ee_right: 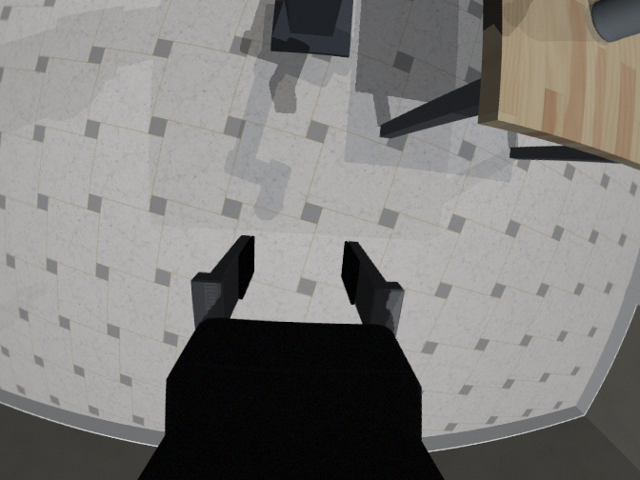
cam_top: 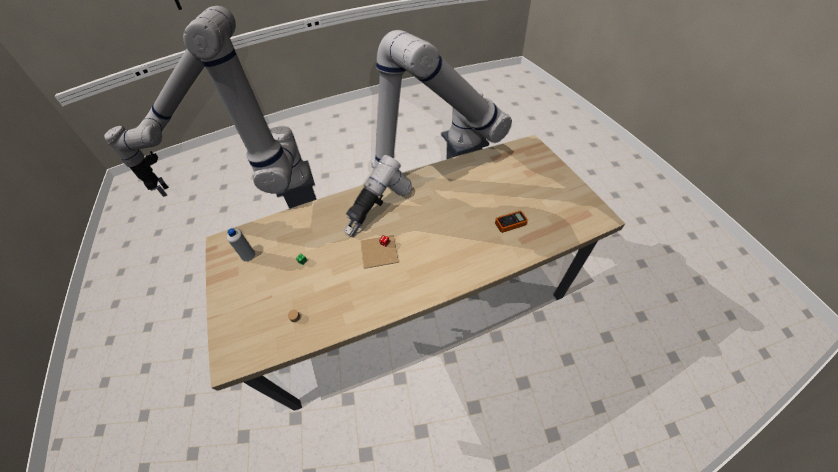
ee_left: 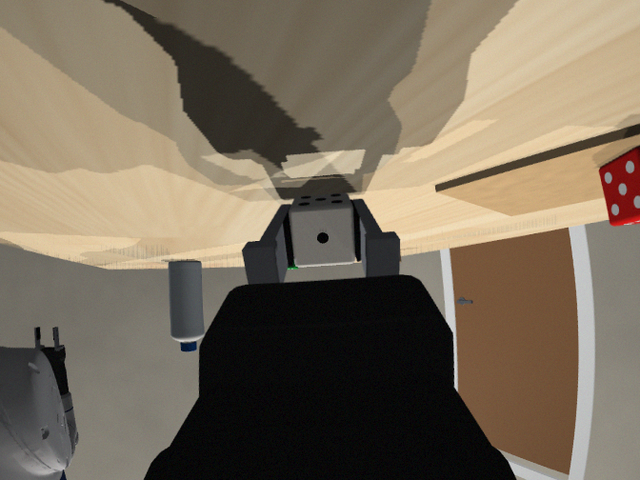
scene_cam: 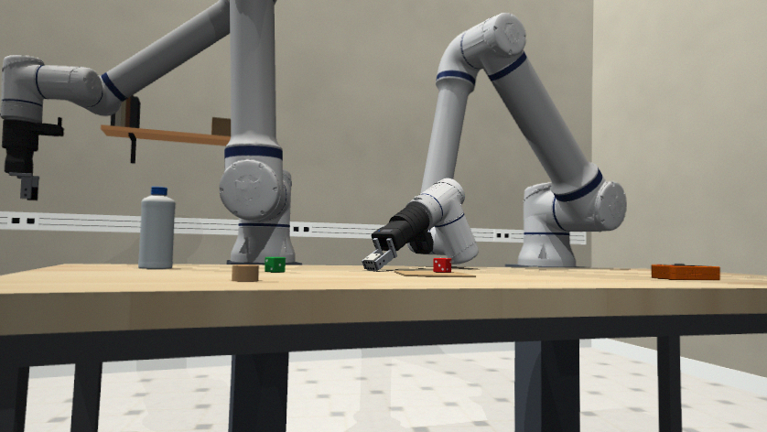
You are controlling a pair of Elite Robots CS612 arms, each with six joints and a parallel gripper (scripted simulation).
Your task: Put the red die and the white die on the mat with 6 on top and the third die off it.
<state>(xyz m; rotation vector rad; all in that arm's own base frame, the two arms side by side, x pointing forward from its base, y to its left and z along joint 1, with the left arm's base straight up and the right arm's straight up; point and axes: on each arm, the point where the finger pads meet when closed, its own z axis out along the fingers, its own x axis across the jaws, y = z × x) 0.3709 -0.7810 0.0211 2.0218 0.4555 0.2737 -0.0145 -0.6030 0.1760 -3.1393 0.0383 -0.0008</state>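
Observation:
My left hand is right at the white die. From my left hand the other things lie so: red die (10 cm ahead, 13 cm to the left); brown mat (13 cm ahead, 9 cm to the left, 2 cm below); green die (8 cm ahead, 22 cm to the right, 1 cm below).

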